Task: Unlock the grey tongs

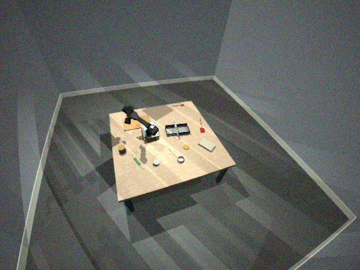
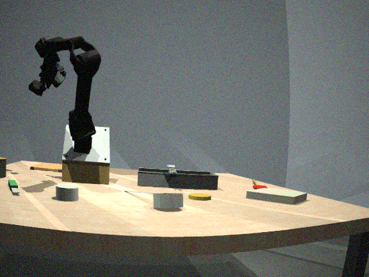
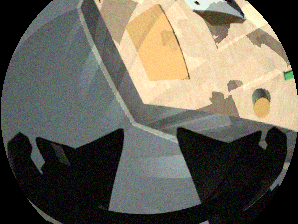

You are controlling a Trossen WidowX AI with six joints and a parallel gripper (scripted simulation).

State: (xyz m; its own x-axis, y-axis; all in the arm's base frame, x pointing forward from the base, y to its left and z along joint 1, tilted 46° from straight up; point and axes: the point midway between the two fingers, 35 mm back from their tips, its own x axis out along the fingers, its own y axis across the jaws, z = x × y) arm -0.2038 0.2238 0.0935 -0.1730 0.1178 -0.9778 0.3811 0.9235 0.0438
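Right now the yellow lock piece is 550 mm ahead of my gripper tip, 280 mm below it and 140 mm to the right of it. Round my gripper tip: wooden board (340 mm below, 240 mm to the left, 110 mm ahead); grey slab (840 mm ahead, 430 mm to the right, 330 mm below); roasting tin (580 mm ahead, 320 mm below, 80 mm to the right).
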